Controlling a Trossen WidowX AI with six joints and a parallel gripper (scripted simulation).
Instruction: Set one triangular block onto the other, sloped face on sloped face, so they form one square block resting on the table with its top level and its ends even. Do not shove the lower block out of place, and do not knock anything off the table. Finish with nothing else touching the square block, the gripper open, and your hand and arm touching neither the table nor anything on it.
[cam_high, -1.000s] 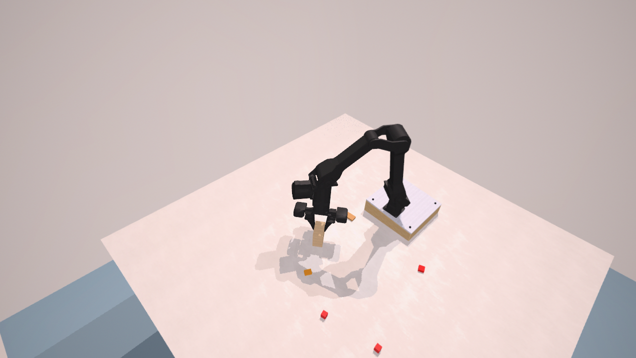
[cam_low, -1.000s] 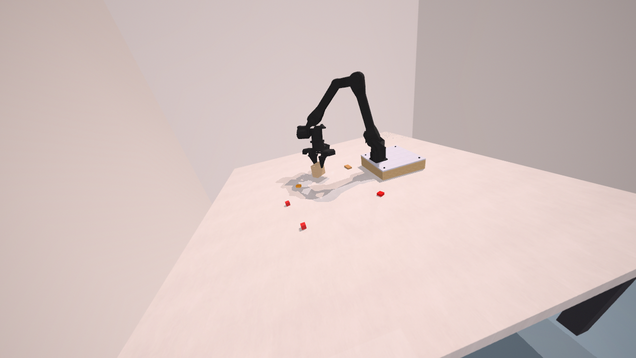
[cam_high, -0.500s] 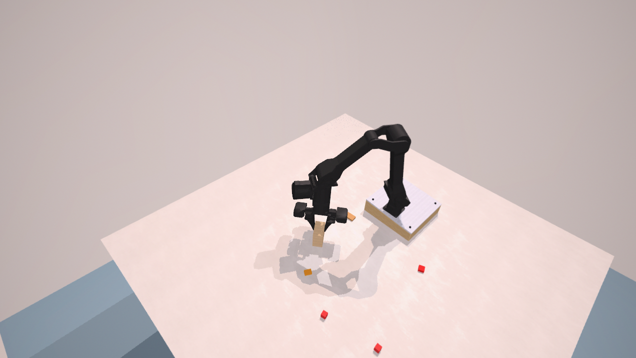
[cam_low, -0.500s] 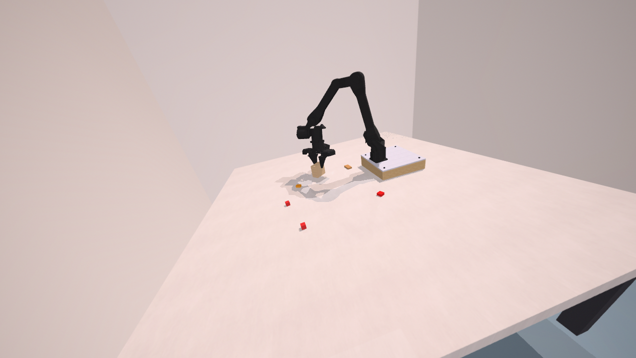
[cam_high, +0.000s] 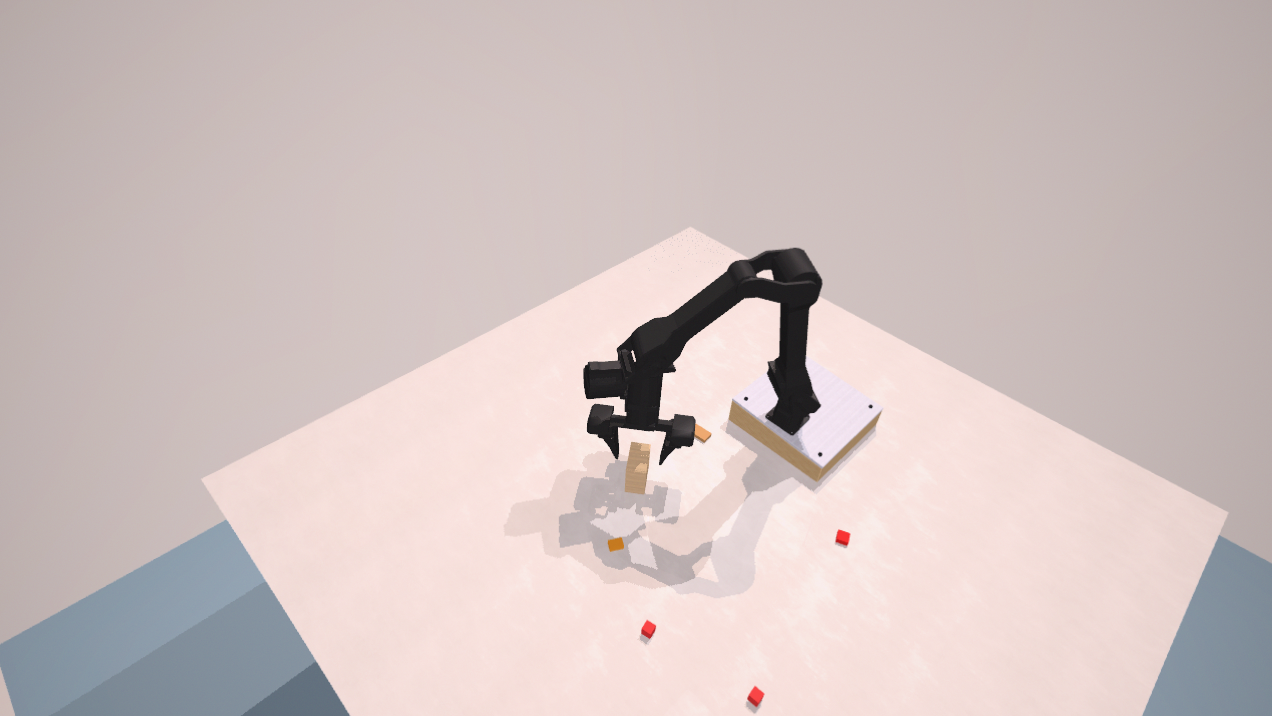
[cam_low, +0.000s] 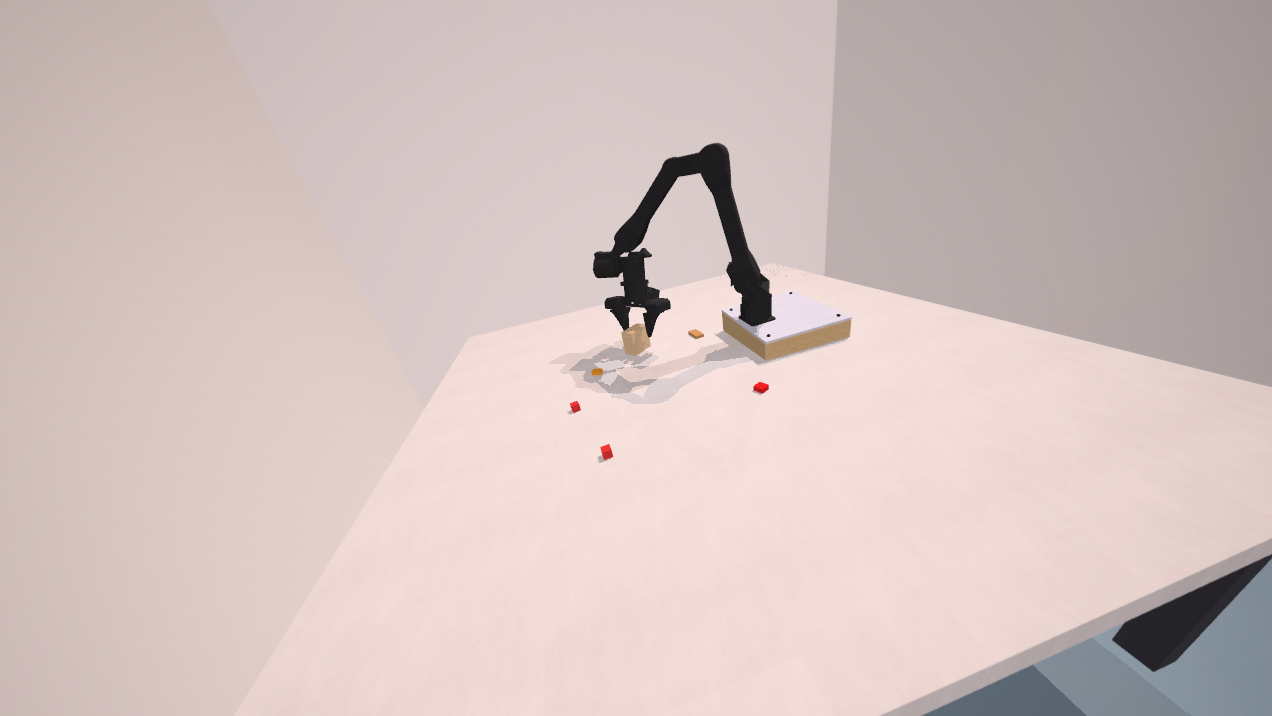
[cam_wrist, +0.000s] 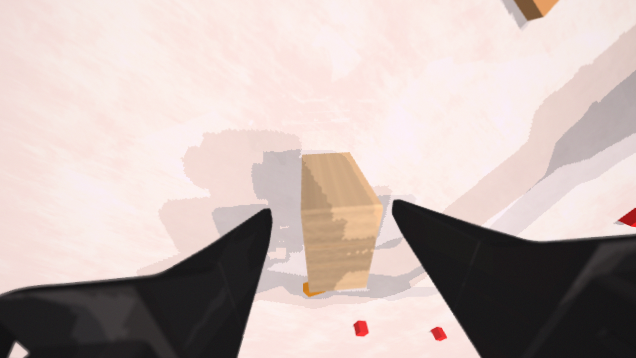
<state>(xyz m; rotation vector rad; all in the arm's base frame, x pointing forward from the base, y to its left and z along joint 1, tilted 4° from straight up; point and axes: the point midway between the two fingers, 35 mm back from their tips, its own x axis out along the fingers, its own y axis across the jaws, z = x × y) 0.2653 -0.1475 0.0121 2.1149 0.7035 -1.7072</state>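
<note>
My gripper tip is 10 mm below the triangular block. Also, from my gripper tip: small orange block: 140 mm ahead, 70 mm to the left, 30 mm below.
</note>
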